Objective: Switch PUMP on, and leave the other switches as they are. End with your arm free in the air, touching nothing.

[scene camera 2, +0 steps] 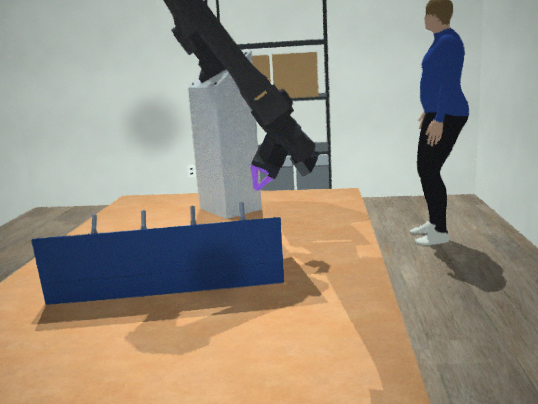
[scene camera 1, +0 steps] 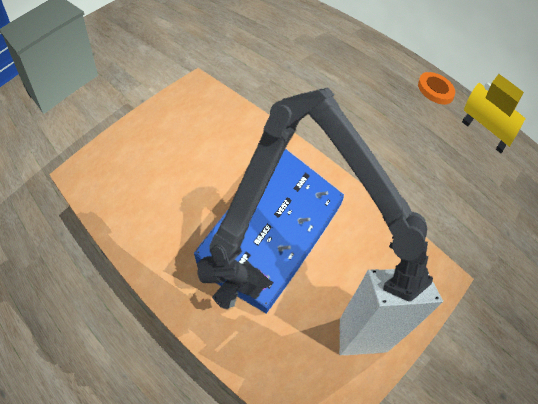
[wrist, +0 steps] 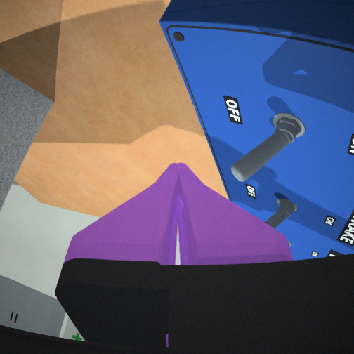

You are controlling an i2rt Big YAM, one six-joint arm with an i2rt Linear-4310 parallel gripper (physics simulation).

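Places are measured from the arm's base along level axes (x left, y ahead, z down), in centimetres.
Where they show: gripper, fingertip midpoint: (scene camera 2: 256, 189) (scene camera 1: 266, 287); arm's base at its link origin: (scene camera 2: 218, 68) (scene camera 1: 408, 286).
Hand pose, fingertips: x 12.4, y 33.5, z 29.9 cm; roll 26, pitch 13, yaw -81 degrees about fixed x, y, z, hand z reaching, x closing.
Each offset is from my fingertips to the top centre of the thing. Level surfaces: height alone.
The blue switch panel (scene camera 1: 300, 162) (scene camera 2: 150, 265) (wrist: 225, 60) stands on the table. The PUMP lever {dx -3.4, dy +3.9, dz +2.2 cm} (scene camera 2: 242, 211) (wrist: 265, 152) leans toward its OFF label (wrist: 232, 110) in the wrist view; the arm hides it in scene camera 1. The BRAKE lever {dx -15.3, dy +5.9, dz +2.2 cm} (scene camera 1: 284, 248) (scene camera 2: 193, 216) (wrist: 284, 212) also leans to the OFF side. The VENT lever {dx -27.1, dy +7.9, dz +2.2 cm} (scene camera 1: 303, 220) (scene camera 2: 143, 220) and FAN lever {dx -38.9, dy +9.9, dz +2.2 cm} (scene camera 1: 322, 194) (scene camera 2: 94, 224) lean the same way as BRAKE. My gripper (scene camera 1: 269, 281) (scene camera 2: 256, 189) (wrist: 177, 174) is shut and empty, its purple tips above and apart from the PUMP lever, off its OFF side.
The grey arm pedestal (scene camera 1: 370, 320) (scene camera 2: 225, 150) stands near the panel's OFF side. The orange table {dz +14.7 cm} (scene camera 1: 135, 130) (scene camera 2: 325, 360) bears both. A person (scene camera 2: 445, 75) stands beyond the table, near a shelf rack (scene camera 2: 327, 120). A grey cabinet (scene camera 1: 60, 65) stands on the floor.
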